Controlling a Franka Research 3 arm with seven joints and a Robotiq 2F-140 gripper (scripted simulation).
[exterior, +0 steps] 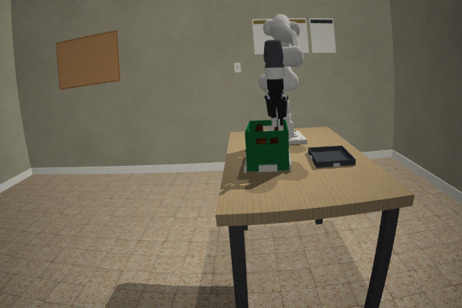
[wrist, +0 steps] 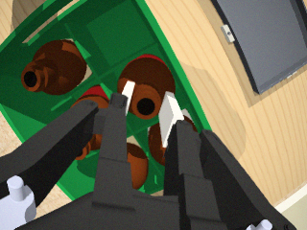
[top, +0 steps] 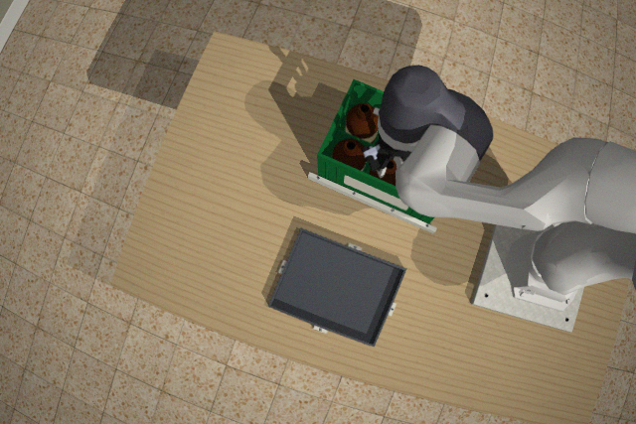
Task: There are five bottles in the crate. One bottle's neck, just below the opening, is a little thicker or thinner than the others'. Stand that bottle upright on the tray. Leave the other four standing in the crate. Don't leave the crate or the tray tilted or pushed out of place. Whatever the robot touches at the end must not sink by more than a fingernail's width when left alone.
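The glass bottle lies 9 cm below my hand. The rest, counted from my hand: green crate 1 cm ahead, 5 cm to the right, 9 cm below; then dark grey tray 3 cm behind, 26 cm to the left, 16 cm below.
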